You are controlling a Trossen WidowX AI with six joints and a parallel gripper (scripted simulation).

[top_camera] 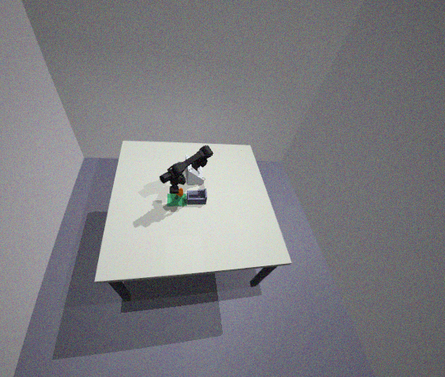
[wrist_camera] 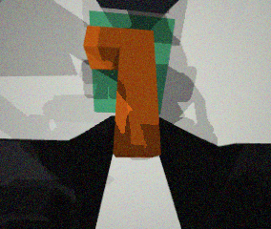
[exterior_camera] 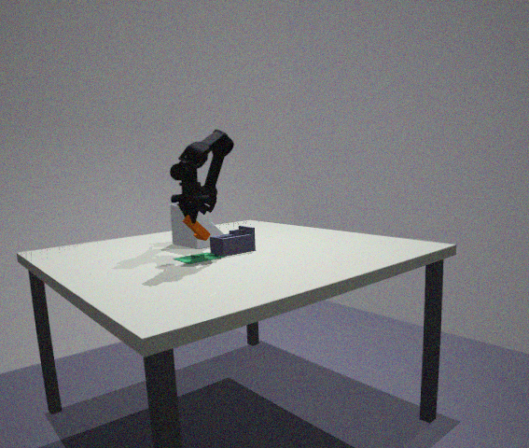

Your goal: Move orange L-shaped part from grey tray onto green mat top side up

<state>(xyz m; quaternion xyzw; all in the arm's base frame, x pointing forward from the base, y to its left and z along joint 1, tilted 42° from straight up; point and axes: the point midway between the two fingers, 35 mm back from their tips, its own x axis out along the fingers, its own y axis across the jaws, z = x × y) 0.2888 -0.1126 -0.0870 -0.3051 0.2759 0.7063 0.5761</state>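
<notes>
My gripper tip is now 15 cm above the green mat and 2 cm to the right of it. Round my gripper tip: orange L-shaped part (3 cm to the left, 3 cm below, 2 cm behind).
</notes>
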